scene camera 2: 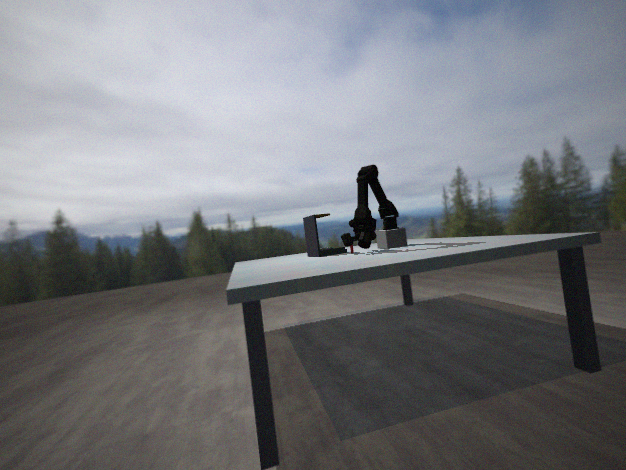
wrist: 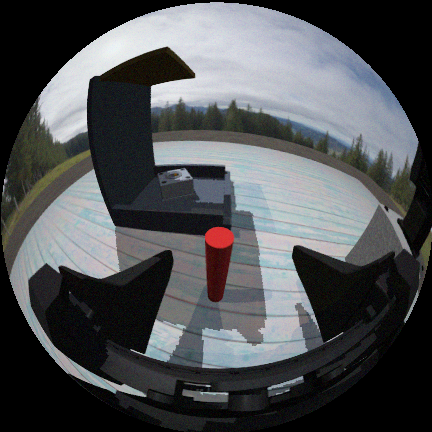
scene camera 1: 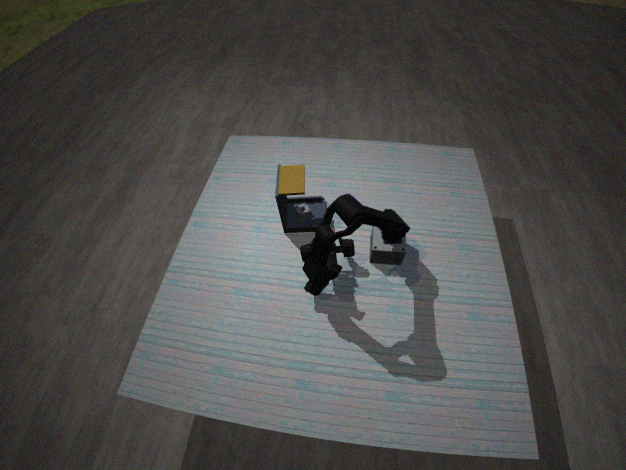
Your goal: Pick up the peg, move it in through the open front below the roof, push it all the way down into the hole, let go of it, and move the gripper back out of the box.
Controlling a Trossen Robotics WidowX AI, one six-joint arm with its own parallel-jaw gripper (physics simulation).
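Frame: origin at the arm's base, x ahead, y left, z up, level; centimetres.
Seen in the pictures: gripper, fingertip midpoint: (scene camera 2: 351, 243) (wrist: 234, 255); arm's base, link origin: (scene camera 2: 391, 229) (scene camera 1: 391, 235).
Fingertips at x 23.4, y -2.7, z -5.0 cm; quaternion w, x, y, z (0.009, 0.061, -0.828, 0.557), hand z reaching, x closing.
Note:
Offsets run from my fingertips to a thing's top centre. "spot": to the spot under its first point. Level surfaces: height alone.
The red peg @(dx +1.1, dy +1.3, dz +3.1 cm) (wrist: 218, 270) (scene camera 2: 351, 248) stands upright on the table in front of the box; in scene camera 1 the arm hides it. My gripper (wrist: 234, 255) (scene camera 1: 326, 246) (scene camera 2: 355, 242) is open with nothing held. In the wrist view the peg shows between the two spread fingers, nearer the left one, touching neither. The dark box @(dx +9.0, dy -14.0, dz +17.5 cm) (wrist: 122, 145) (scene camera 1: 306, 229) (scene camera 2: 311, 236) has a tall wall, a low rim and a yellow roof @(spot: dx +11.7, dy -12.2, dz +16.5 cm) (wrist: 150, 71) (scene camera 1: 291, 179) (scene camera 2: 322, 216). A grey block @(dx +9.8, dy -14.9, dz -0.8 cm) (wrist: 176, 187) (scene camera 1: 302, 208) with a round hole in its top sits on the box floor.
The arm's grey base (scene camera 1: 386, 254) (scene camera 2: 392, 238) (wrist: 377, 237) stands on the table @(dz -4.9 cm) (scene camera 1: 242, 323) (scene camera 2: 283, 268) to the right of the gripper. The box's low front rim @(spot: dx +7.2, dy -6.0, dz -3.1 cm) (wrist: 170, 221) lies beyond the peg. Arm shadows fall on the table.

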